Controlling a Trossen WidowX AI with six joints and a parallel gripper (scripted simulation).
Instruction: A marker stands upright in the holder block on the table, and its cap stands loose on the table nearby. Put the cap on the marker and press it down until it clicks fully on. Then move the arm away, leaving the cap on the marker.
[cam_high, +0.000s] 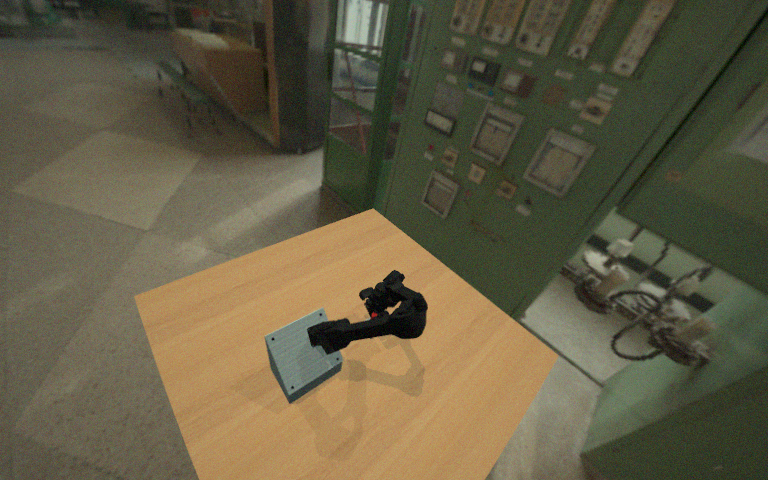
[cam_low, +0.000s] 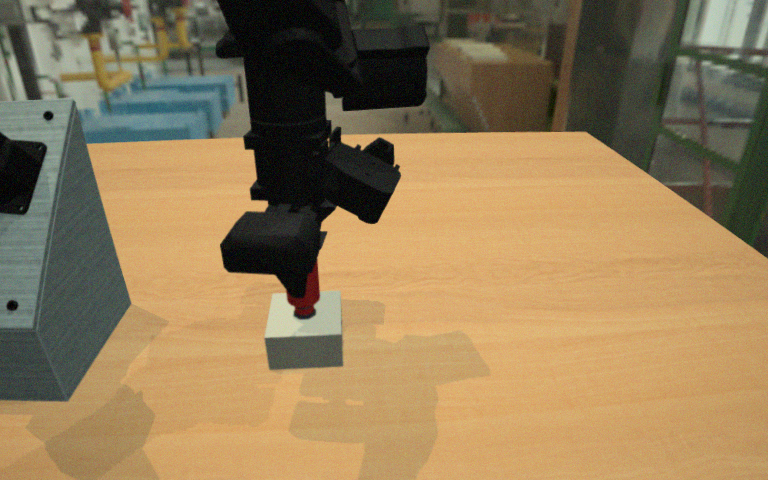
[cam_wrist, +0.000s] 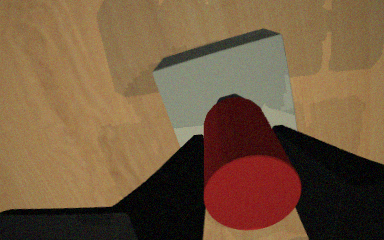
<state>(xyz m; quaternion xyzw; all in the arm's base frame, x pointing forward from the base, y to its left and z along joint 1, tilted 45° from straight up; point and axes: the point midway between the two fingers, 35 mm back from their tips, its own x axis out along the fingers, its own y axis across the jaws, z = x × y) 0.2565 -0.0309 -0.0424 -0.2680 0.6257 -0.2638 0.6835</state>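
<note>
Right now the red marker cap is 10 mm above my gripper tip.
</note>
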